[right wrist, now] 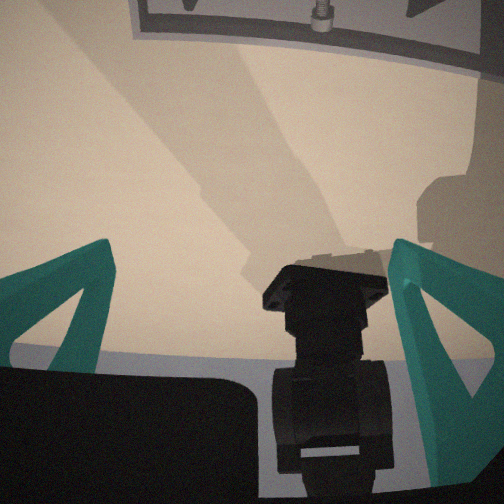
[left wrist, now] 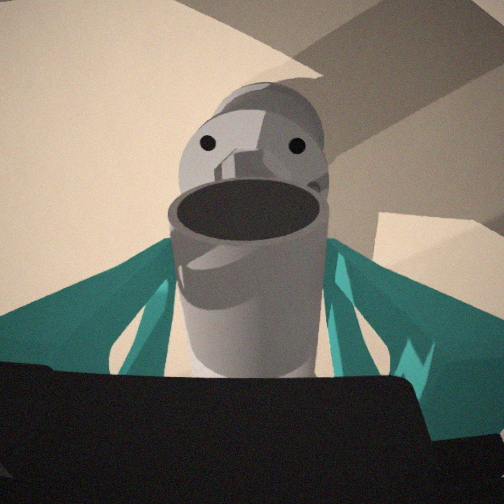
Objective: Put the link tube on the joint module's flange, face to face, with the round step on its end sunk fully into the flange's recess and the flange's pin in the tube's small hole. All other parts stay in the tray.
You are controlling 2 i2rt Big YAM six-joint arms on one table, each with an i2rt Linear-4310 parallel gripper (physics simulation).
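Observation:
In the left wrist view my left gripper [left wrist: 250, 300] is shut on the grey link tube [left wrist: 250, 280]; its open dark end faces away from me. Just past the tube's end sits the grey joint module [left wrist: 260, 145], a round flange face with two small dark holes. The tube's rim overlaps the lower part of the flange in this view; I cannot tell whether they touch. In the right wrist view my right gripper [right wrist: 250, 280] is open and empty above the beige table.
A grey tray [right wrist: 310, 27] lies at the far edge in the right wrist view, holding a bolt [right wrist: 321, 17] and other dark parts. A black arm mount [right wrist: 327, 370] stands between the right fingers, low in view.

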